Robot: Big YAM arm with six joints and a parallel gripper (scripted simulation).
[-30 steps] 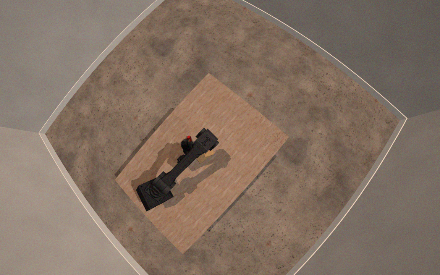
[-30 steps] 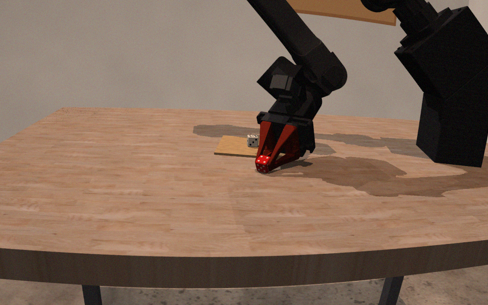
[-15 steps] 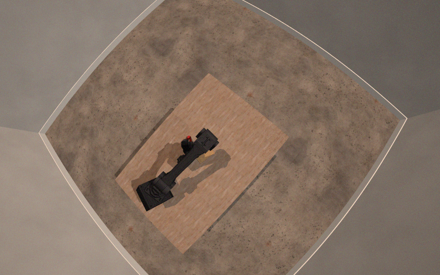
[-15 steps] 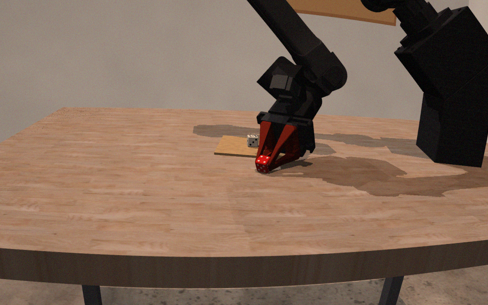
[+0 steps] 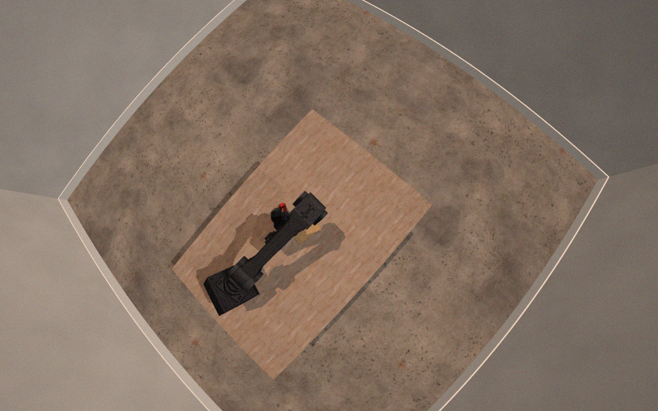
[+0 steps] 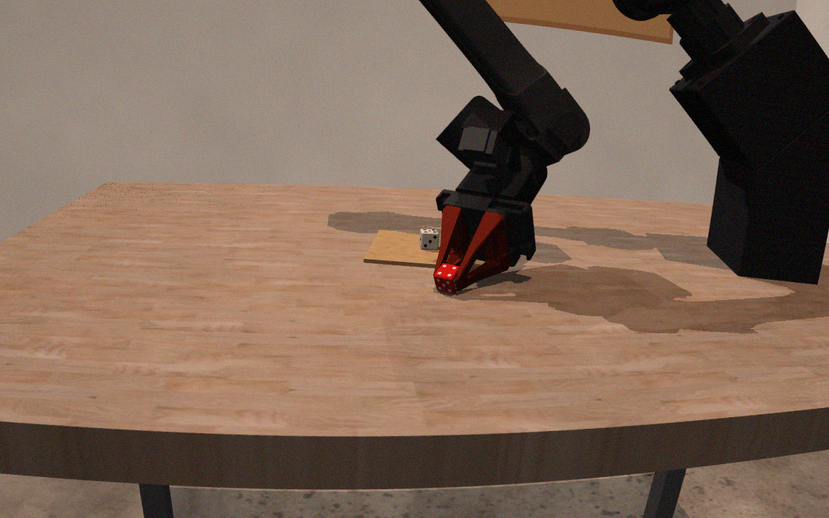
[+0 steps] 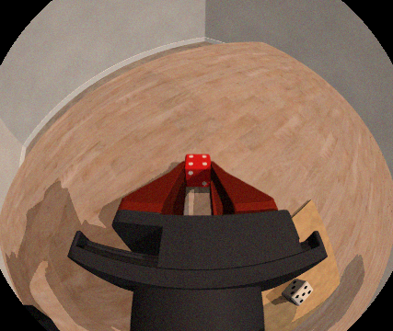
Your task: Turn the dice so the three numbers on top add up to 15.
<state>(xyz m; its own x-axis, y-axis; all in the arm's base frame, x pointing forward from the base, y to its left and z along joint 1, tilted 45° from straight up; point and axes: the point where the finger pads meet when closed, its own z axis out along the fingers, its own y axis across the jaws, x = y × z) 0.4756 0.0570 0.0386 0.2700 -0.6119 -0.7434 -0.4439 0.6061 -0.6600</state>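
The red die lies right at my hand. From my hand the other things lie so: tan mat (50 mm behind, 140 mm to the right, 10 mm below); black die (100 mm behind, 120 mm to the right); white die (40 mm behind, 140 mm to the right).
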